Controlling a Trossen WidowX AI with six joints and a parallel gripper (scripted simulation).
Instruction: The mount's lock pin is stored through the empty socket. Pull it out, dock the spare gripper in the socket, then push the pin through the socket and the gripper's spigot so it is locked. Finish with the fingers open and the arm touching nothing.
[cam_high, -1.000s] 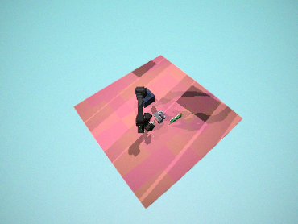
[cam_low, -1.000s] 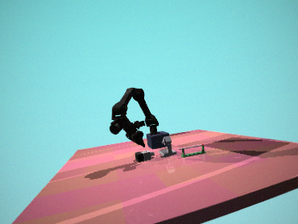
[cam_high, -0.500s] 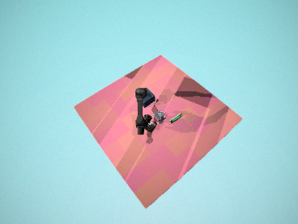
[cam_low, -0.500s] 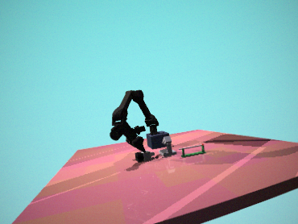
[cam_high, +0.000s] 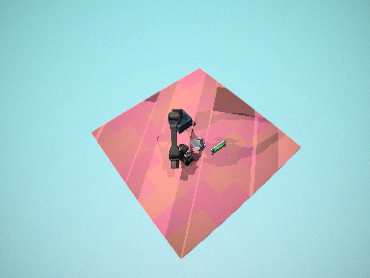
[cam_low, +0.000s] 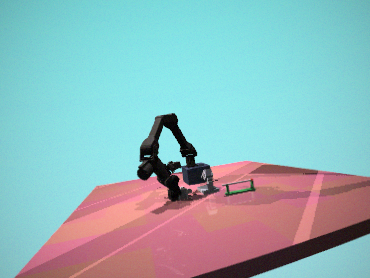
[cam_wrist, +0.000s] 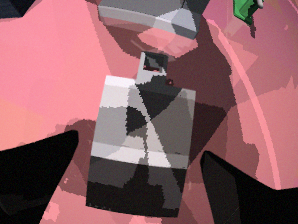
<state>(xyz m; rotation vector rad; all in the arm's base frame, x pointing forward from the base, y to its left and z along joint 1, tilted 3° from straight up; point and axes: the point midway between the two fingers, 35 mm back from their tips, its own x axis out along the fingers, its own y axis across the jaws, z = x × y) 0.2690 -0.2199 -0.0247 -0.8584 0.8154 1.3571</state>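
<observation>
Right now the spare gripper is 1 cm to the left of my gripper tip. Round my gripper tip: green rest (25 cm to the left, 14 cm ahead); then grey mount (16 cm to the left, 3 cm above, 1 cm ahead).
</observation>
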